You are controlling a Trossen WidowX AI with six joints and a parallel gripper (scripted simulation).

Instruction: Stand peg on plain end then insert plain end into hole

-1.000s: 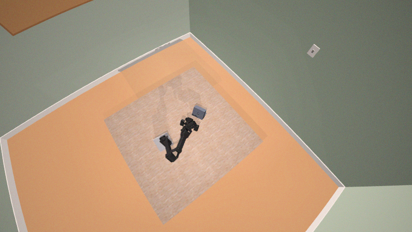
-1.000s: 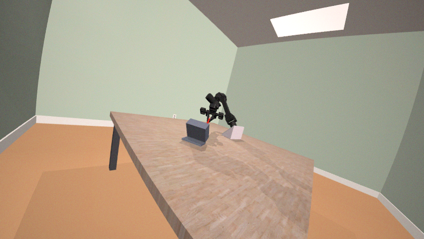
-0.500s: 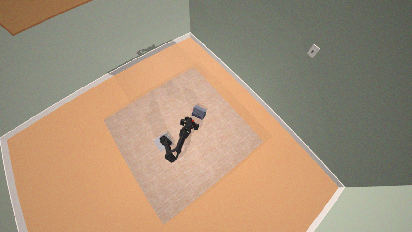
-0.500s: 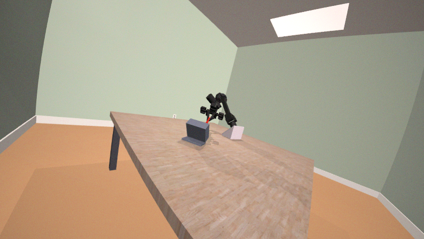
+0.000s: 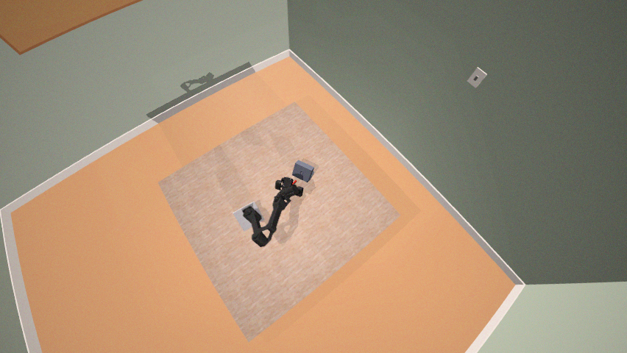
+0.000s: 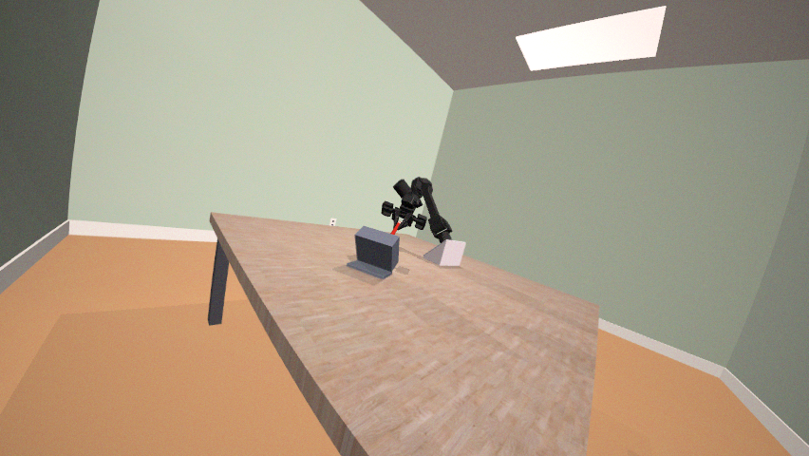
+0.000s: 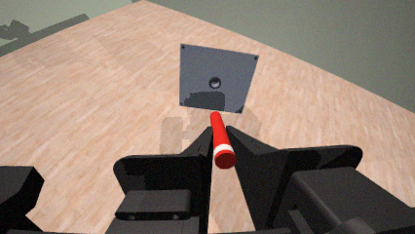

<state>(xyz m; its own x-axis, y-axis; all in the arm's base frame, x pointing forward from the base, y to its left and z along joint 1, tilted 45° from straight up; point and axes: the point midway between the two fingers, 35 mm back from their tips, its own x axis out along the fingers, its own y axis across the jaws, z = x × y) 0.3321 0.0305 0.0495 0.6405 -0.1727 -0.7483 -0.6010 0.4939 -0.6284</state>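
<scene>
The panel lies 12 cm ahead of my gripper tip, 7 cm to the left of it and 6 cm below it. The rest, counted from my gripper tip: flat foot plate 14 cm ahead, 13 cm below, 8 cm to the left; then peg 1 cm to the right, 1 cm behind, 1 cm above.
</scene>
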